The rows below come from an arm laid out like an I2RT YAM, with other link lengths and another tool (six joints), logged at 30 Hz.
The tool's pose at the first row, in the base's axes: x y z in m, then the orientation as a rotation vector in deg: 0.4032 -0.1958 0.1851 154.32 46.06 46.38
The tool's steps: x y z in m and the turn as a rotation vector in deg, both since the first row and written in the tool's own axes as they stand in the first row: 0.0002 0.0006 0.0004 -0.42 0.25 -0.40; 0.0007 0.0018 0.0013 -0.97 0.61 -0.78; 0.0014 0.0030 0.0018 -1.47 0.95 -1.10; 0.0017 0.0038 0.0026 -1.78 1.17 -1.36; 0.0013 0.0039 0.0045 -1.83 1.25 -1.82; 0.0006 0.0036 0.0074 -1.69 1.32 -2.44
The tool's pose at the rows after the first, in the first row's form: 0.4038 -0.1962 0.1851 153.66 46.37 46.72; 0.4052 -0.1970 0.1850 152.87 46.59 47.24; 0.4065 -0.1976 0.1853 152.17 46.76 47.73; 0.4075 -0.1981 0.1850 151.69 46.95 48.04; 0.4084 -0.1985 0.1833 151.35 47.52 48.05; 0.4094 -0.1988 0.1805 151.06 48.40 47.98
